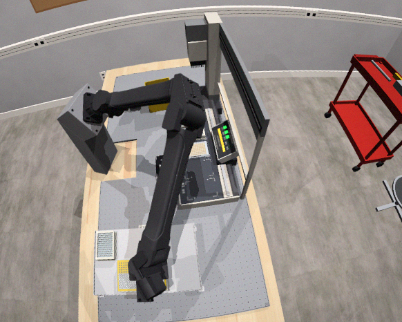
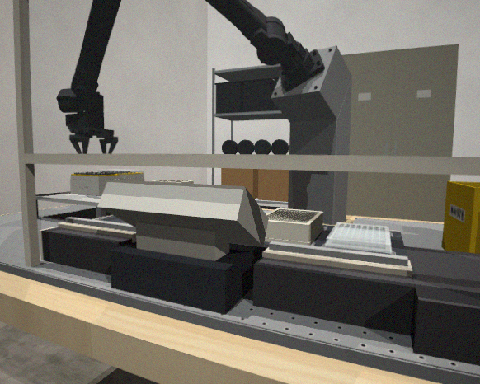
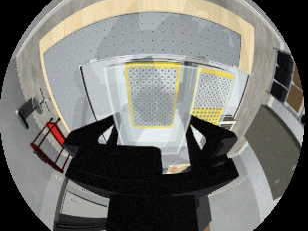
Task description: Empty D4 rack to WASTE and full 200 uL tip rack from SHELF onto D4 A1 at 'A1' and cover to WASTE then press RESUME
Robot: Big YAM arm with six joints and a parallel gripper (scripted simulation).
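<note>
The shelf unit is 110 mm below my hand, 80 mm to the left of it and 10 mm behind it. The rest, counted from my hand: clear cover (10 mm above); then black spare nest (440 mm to the left, 320 mm ahead, 160 mm below); then frame post (510 mm ahead, 70 mm to the left, 70 mm above).
</note>
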